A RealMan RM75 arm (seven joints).
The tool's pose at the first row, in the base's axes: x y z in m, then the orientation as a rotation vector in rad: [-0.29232, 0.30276, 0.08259, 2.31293, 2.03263, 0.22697]
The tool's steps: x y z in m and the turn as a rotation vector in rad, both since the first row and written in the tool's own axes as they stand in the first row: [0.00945, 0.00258, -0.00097, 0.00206, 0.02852, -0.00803]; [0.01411, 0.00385, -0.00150, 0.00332, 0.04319, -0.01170]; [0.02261, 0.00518, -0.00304, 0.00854, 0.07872, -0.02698]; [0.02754, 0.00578, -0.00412, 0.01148, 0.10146, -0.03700]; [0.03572, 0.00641, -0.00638, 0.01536, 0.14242, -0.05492]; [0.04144, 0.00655, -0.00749, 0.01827, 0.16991, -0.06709]
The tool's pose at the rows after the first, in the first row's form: [-0.28877, 0.31172, 0.08461, 2.31557, 2.05573, 0.25909]; [-0.28702, 0.31613, 0.08565, 2.31737, 2.06716, 0.27557]; [-0.28490, 0.32428, 0.08799, -2.31232, -2.10027, -0.31304]; [-0.28386, 0.32902, 0.08950, -2.28613, -2.10112, -0.33440]; [-0.28256, 0.33690, 0.09243, -2.23966, -2.10229, -0.37376]; [-0.28188, 0.34248, 0.09397, -2.20806, -2.10256, -0.39935]
